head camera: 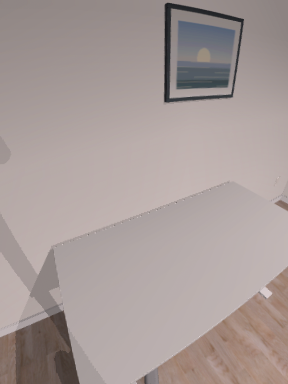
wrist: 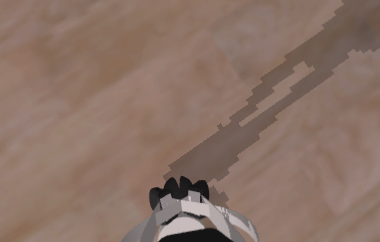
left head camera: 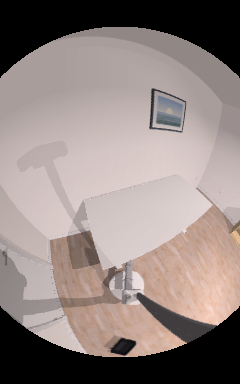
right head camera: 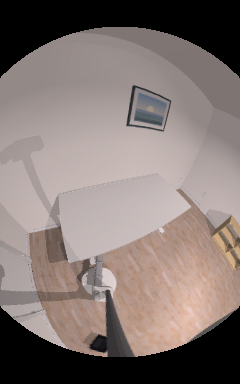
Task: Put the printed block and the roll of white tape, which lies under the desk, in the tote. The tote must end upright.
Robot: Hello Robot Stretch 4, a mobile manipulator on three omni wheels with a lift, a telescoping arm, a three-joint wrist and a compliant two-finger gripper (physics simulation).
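Places are measured from the robot's base along level axes (x ahead, y left, z up), in metres.
Pixels of known places: gripper, fingertip midpoint: (wrist: 177,191).
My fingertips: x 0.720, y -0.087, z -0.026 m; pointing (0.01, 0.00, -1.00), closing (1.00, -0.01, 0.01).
Behind a point stands the place of what it marks.
My gripper (wrist: 177,191) @(z -0.026, x 0.720, y -0.087 m) is shut in the wrist view, its black fingertips close together above the wood floor, with no object visible between the tips. A pale rounded shape (wrist: 183,226) @(z -0.003, x 0.721, y -0.116 m) shows behind the finger links at the bottom; it may be the roll of white tape, but its link to the fingers is unclear. In the head views the desk top (head camera: 175,270) @(z 0.693, x 0.649, y -0.150 m) (left head camera: 145,215) @(z 0.693, x 0.673, y -0.135 m) (right head camera: 120,215) @(z 0.693, x 0.643, y -0.185 m) hides the gripper. The printed block does not show. A small black box-like thing (left head camera: 123,346) (right head camera: 99,343) lies on the floor; I cannot tell whether it is the tote.
A wooden shelf unit (right head camera: 218,238) @(z 0.052, x 0.377, y -2.554 m) stands at the right. The robot's round white base (left head camera: 116,289) @(z 0.187, x -0.061, y 0.111 m) (right head camera: 89,280) @(z 0.187, x 0.001, y 0.105 m) is at the desk's front edge. A white desk foot (head camera: 265,292) (right head camera: 161,230) shows on the floor. A framed picture (head camera: 204,55) @(z 1.632, x 1.302, y -0.389 m) hangs on the wall.
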